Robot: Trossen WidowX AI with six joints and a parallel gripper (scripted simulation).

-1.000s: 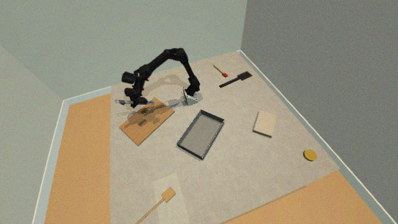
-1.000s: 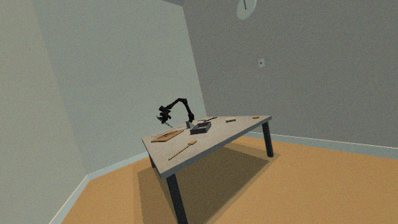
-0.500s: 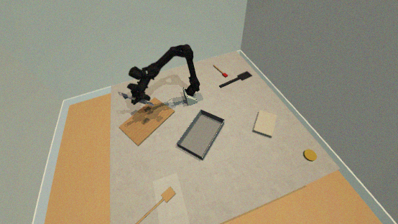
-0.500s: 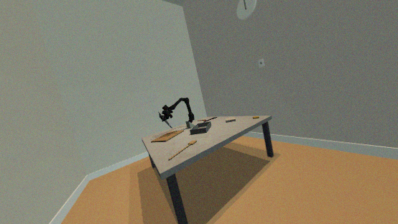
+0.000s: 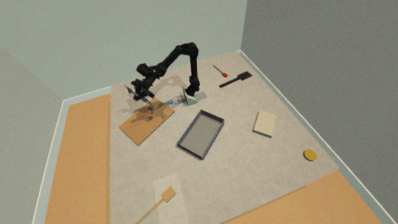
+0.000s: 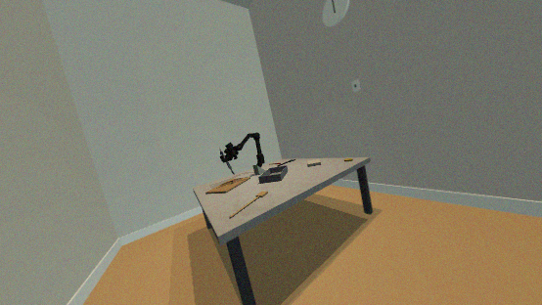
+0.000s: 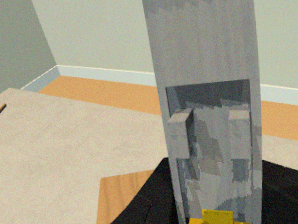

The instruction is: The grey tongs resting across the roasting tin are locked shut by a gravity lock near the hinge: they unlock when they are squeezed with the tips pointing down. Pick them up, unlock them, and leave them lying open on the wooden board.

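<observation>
My gripper tip is now 2 cm past the yellow lock piece, 3 cm to the right of it and 1 cm below it. Also, from my gripper tip: wooden board: 22 cm below; then black spatula: 10 cm behind, 83 cm to the left, 23 cm below; then roasting tin: 29 cm ahead, 34 cm to the left, 20 cm below.
</observation>
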